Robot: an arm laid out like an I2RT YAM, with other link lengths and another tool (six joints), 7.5 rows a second.
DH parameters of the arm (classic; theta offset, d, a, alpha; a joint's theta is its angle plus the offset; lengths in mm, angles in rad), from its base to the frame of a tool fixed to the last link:
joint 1: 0 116.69 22.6 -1.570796
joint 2: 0 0 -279.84 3.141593
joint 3: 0.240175 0 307.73 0
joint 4: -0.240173 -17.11 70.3 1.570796
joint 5: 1.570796 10.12 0 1.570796
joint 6: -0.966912 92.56 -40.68 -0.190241
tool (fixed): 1.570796 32.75 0 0
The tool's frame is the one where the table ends.
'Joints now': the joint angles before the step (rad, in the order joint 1, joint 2, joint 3, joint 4, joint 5, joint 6). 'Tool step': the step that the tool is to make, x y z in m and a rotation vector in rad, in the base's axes. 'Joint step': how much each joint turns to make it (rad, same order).
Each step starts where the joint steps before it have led.
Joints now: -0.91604, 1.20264, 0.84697, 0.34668, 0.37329, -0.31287
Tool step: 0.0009, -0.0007, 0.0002, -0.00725, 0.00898, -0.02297
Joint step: 0.01155, 0.00919, 0.00404, 0.01002, 0.03459, -0.01223
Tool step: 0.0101, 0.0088, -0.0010, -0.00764, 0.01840, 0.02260
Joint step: 0.03855, -0.00166, -0.00571, 0.00672, 0.01600, -0.02081
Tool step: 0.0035, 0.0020, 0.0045, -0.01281, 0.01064, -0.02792
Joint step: 0.02595, 0.00848, 0.01432, 0.00488, 0.05381, -0.01850
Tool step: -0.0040, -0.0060, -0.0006, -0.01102, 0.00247, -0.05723
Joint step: -0.00082, 0.02007, 0.00501, 0.02719, 0.05626, -0.01149
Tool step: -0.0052, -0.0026, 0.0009, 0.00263, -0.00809, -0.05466
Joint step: 0.00001, 0.00662, 0.00819, -0.00230, 0.05482, 0.00783
